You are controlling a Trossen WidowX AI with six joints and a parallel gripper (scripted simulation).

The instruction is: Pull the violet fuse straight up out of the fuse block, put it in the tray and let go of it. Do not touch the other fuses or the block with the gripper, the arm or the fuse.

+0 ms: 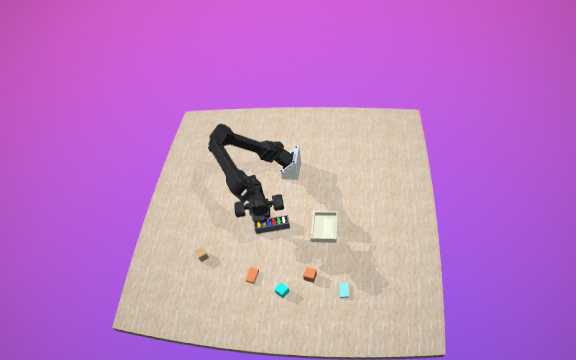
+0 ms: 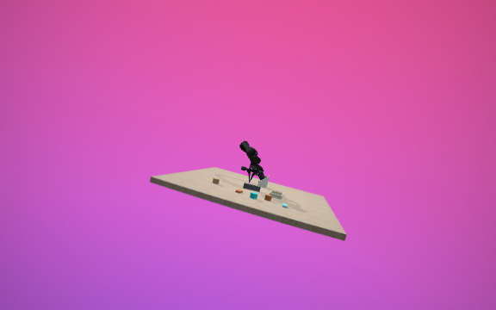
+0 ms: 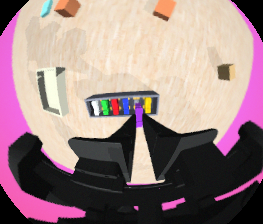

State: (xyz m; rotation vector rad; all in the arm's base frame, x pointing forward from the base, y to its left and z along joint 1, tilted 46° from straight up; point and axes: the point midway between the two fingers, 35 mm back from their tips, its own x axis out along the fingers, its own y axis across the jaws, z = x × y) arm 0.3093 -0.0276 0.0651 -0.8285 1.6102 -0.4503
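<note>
My gripper tip is 10 mm past the cream tray, 240 mm to the right of it and 70 mm above it. The rest, counted from my gripper tip: violet fuse: 10 mm below.
</note>
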